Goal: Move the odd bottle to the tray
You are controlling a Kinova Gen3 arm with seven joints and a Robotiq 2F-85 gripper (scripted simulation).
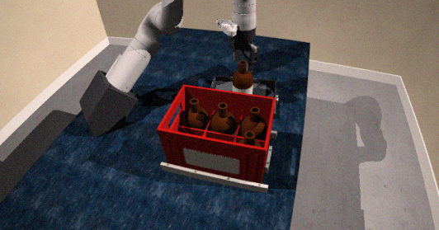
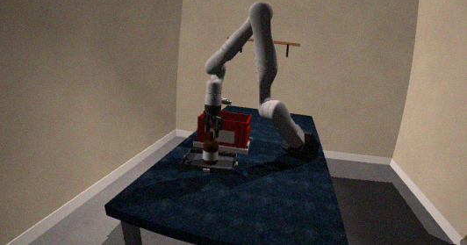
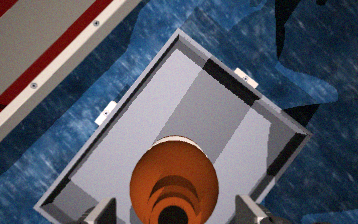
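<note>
Right now the grey tray is 140 mm below my hand. From my hand the other things lie so: crate: 80 mm ahead, 260 mm to the right, 70 mm below.
</note>
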